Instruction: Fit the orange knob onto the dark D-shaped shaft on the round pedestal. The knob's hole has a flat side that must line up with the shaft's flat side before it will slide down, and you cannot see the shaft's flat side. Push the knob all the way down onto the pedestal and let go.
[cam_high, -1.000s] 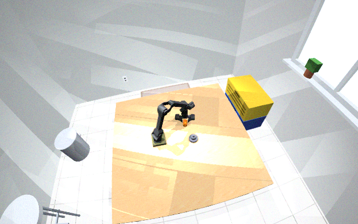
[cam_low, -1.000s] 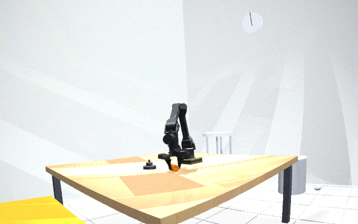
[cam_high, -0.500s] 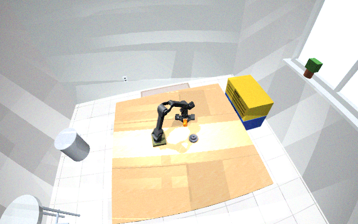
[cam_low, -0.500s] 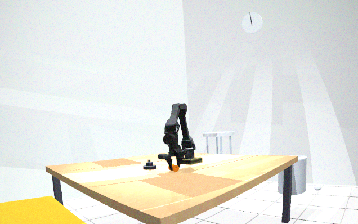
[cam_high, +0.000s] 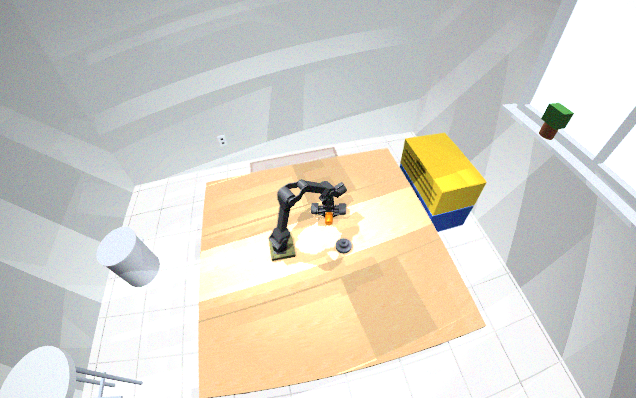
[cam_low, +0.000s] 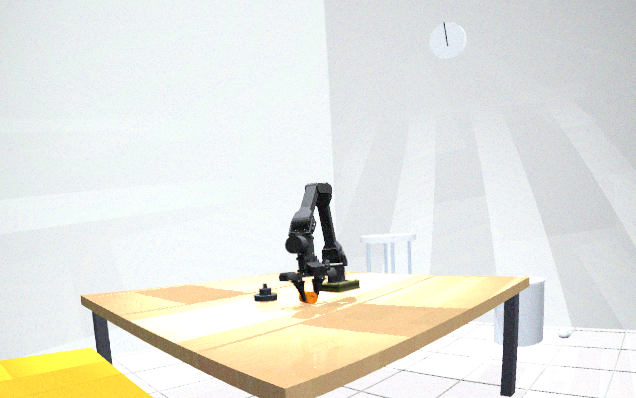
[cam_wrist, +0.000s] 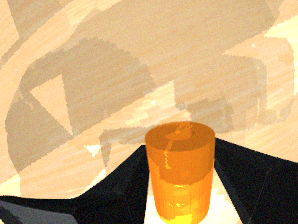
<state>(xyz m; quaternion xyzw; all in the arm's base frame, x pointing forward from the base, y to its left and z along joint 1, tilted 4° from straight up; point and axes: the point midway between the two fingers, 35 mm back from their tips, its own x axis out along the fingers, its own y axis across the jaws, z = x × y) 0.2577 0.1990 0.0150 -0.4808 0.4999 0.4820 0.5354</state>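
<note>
My gripper tip is now 19 cm to the left of the dark shaft, 7 cm short of it and 2 cm below it. Round my gripper tip: orange knob (2 cm to the right, 1 cm above).
</note>
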